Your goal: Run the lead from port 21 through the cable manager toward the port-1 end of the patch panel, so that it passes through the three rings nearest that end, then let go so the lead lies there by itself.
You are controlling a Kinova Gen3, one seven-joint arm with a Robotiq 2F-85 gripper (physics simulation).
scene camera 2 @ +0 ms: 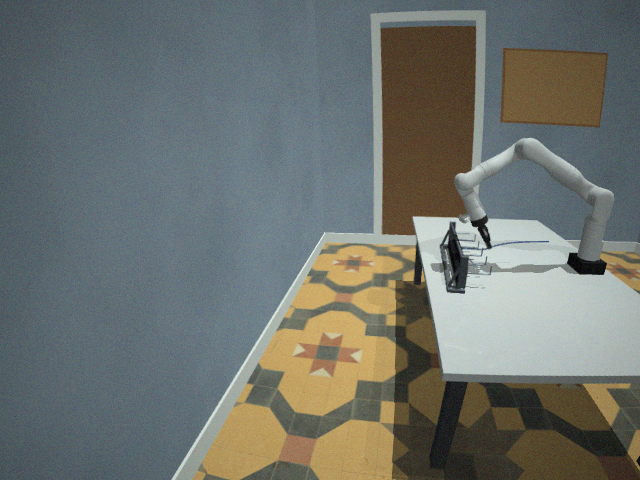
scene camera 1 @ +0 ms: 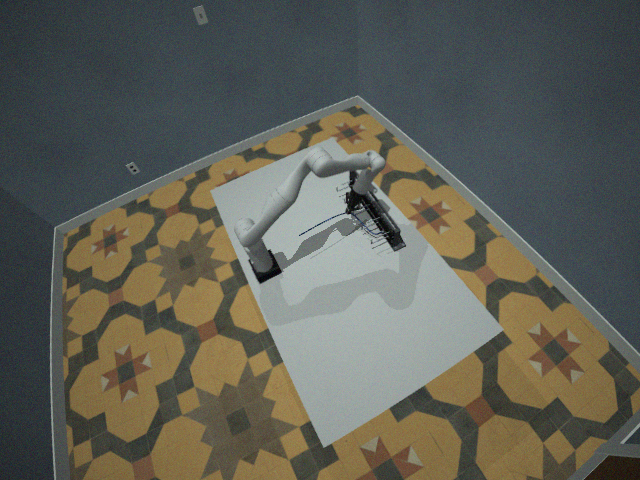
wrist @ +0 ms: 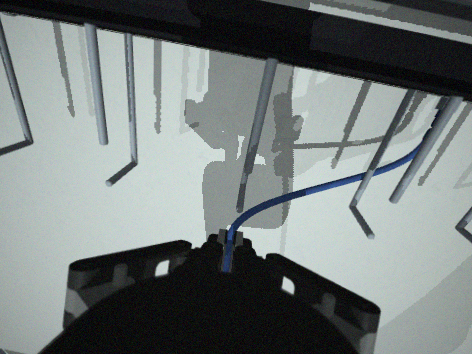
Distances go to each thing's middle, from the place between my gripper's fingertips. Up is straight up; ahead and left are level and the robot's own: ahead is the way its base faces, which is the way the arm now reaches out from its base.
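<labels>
Dark panel body (wrist: 335, 40): 6 cm below my hand, 15 cm ahead of it.
</labels>
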